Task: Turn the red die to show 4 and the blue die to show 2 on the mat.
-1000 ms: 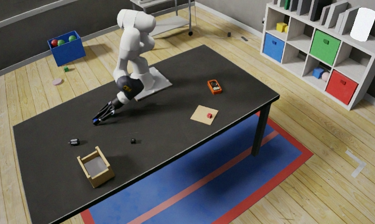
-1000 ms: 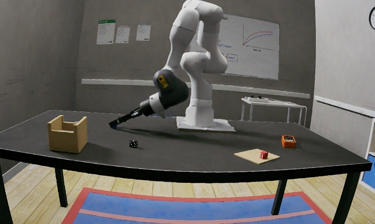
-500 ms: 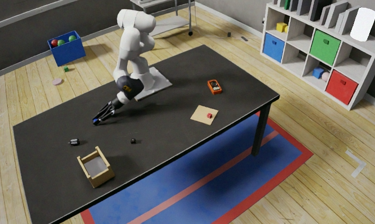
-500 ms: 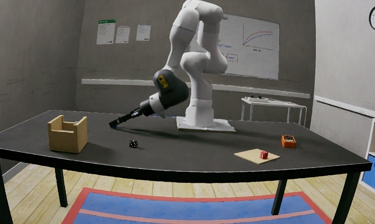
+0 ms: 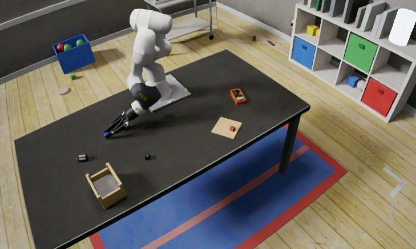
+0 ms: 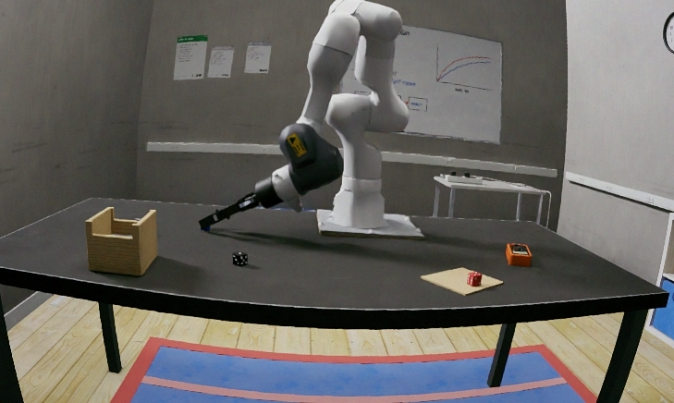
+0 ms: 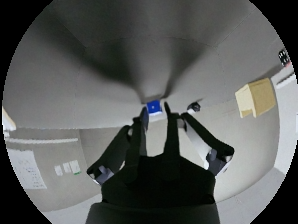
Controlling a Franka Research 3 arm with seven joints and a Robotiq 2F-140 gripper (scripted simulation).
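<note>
My gripper is now 20 mm to the left of the blue die, 20 mm above it and 10 mm past it. Also, from my hand: dark object 210 mm to the right, 90 mm ahead, 10 mm below; black die 290 mm ahead, 130 mm to the left, 20 mm below; wooden box 380 mm ahead, 140 mm to the right, 20 mm above.
</note>
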